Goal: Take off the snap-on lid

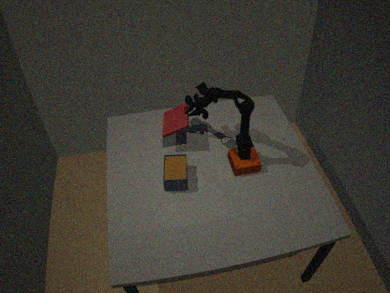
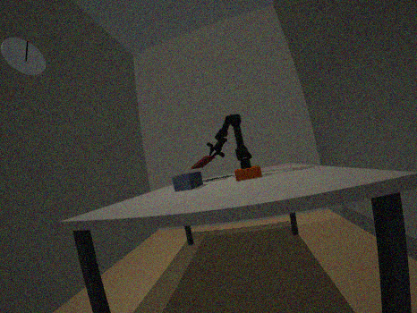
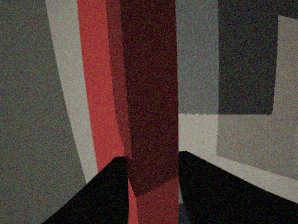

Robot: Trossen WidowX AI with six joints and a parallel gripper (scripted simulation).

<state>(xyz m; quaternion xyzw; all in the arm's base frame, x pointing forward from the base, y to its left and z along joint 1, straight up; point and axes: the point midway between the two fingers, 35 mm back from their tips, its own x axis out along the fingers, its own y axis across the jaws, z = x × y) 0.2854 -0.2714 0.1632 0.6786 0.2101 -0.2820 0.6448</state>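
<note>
My gripper tip is now 7 cm short of the lid, 1 cm to the left of it and 3 cm above it. From my gripper tip the other things lie so: storage box: 11 cm ahead, 32 cm to the left, 16 cm below.
</note>
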